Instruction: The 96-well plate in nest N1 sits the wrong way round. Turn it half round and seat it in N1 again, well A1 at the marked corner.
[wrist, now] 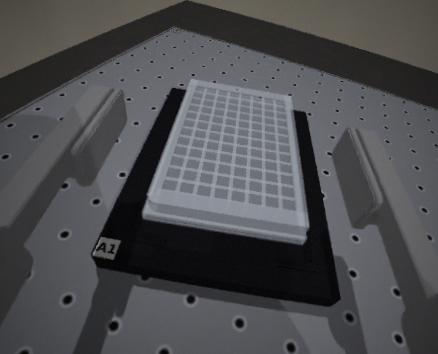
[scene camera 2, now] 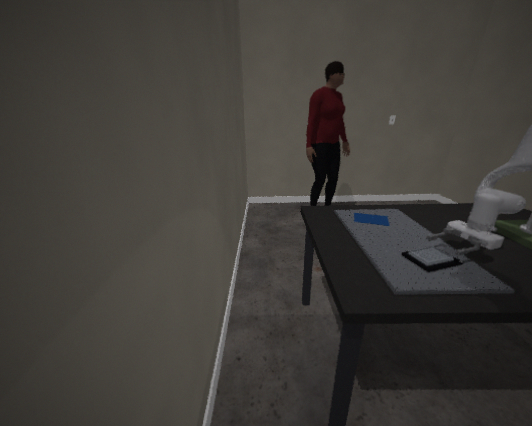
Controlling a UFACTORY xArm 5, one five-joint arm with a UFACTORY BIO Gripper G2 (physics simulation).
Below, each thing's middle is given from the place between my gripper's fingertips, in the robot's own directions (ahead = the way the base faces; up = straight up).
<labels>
Now: hand 3 cm short of the clear 96-well plate (wrist: 231, 164), 1 cm to the right of it and 4 cm above it. Round my hand: black nest (wrist: 235, 263) 3 cm ahead, 1 cm to the left, 6 cm below.
</labels>
